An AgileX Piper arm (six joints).
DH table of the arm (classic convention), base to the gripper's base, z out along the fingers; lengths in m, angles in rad. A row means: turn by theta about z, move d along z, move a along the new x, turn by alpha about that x. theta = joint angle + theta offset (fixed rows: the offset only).
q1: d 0.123; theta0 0; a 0; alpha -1.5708
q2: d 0; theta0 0.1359; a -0.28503; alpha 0
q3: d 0; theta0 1.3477; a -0.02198; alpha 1.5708
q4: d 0.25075; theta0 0; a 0; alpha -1.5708
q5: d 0; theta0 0; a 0; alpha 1.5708
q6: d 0.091; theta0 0; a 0; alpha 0
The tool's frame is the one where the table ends.
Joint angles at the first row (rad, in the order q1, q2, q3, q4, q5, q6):
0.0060, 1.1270, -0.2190, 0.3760, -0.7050, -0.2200
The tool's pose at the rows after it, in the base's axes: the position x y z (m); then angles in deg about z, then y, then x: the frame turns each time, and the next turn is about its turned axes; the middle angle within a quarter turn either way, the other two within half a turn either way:
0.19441, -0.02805, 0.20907, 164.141, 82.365, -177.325
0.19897, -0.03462, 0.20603, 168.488, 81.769, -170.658
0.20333, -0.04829, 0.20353, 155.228, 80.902, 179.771
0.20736, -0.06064, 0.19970, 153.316, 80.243, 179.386
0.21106, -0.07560, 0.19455, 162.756, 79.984, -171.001
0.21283, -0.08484, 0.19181, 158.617, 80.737, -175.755
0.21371, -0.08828, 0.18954, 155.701, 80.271, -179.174
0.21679, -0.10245, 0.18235, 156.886, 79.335, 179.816
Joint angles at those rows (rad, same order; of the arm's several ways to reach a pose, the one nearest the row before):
0.0060, 1.1920, -0.2290, 0.4680, -0.7920, -0.3020
-0.0210, 1.2310, -0.2410, 0.4790, -0.8120, -0.3160
-0.0900, 1.2680, -0.2610, 0.4700, -0.8090, -0.2810
-0.1660, 1.3090, -0.2750, 0.3981, -0.8100, -0.2300
-0.2670, 1.3610, -0.2870, 0.2600, -0.8280, -0.1720
-0.3350, 1.3950, -0.2930, 0.1480, -0.8580, -0.0910
-0.3620, 1.4100, -0.2970, 0.1000, -0.8580, -0.0550
-0.4660, 1.4690, -0.3170, -0.0840, -0.8800, 0.0420

